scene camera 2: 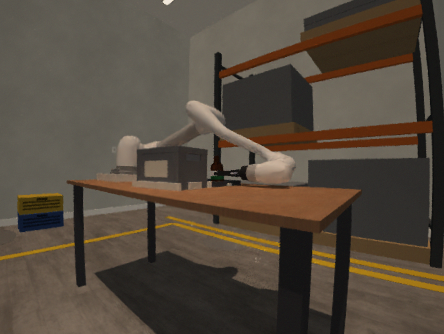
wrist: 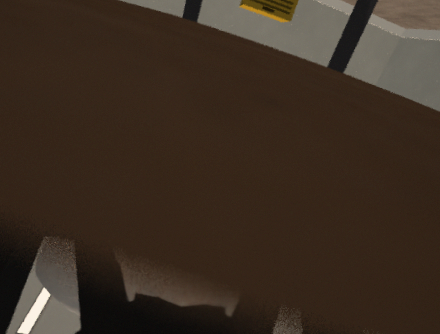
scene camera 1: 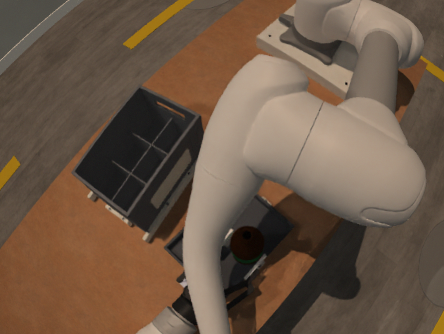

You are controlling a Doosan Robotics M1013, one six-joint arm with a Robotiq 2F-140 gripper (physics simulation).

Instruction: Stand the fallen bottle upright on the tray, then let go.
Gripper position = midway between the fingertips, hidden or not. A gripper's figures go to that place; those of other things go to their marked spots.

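I see my gripper (scene camera 1: 248,243) at a distance of 0.79 m from the lens. There is a brown bottle (scene camera 1: 247,243) as well, and that bottle is 0.70 m from the lens.
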